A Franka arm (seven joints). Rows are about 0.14 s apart.
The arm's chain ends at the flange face. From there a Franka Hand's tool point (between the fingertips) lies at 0.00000 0.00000 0.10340 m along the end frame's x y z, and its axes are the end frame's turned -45 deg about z.
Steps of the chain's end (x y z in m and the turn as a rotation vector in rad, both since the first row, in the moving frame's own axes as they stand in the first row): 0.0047, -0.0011, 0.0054, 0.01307, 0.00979, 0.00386; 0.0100, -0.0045, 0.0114, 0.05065, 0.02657, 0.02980; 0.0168, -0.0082, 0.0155, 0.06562, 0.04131, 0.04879; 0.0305, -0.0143, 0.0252, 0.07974, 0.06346, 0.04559; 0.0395, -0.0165, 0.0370, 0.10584, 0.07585, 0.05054; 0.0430, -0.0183, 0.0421, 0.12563, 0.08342, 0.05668; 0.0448, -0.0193, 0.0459, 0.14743, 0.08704, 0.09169; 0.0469, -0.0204, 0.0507, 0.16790, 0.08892, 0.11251
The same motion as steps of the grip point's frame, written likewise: 0.0058, 0.0023, 0.0054, 0.00232, 0.01616, 0.00386; 0.0159, 0.0022, 0.0112, 0.01703, 0.05460, 0.02980; 0.0255, 0.0045, 0.0152, 0.01719, 0.07561, 0.04879; 0.0422, 0.0105, 0.0247, 0.01151, 0.10126, 0.04559; 0.0529, 0.0144, 0.0361, 0.02121, 0.12847, 0.05054; 0.0587, 0.0148, 0.0409, 0.02985, 0.14782, 0.05668; 0.0626, 0.0144, 0.0444, 0.04270, 0.16580, 0.09169; 0.0665, 0.0141, 0.0488, 0.05585, 0.18160, 0.11251
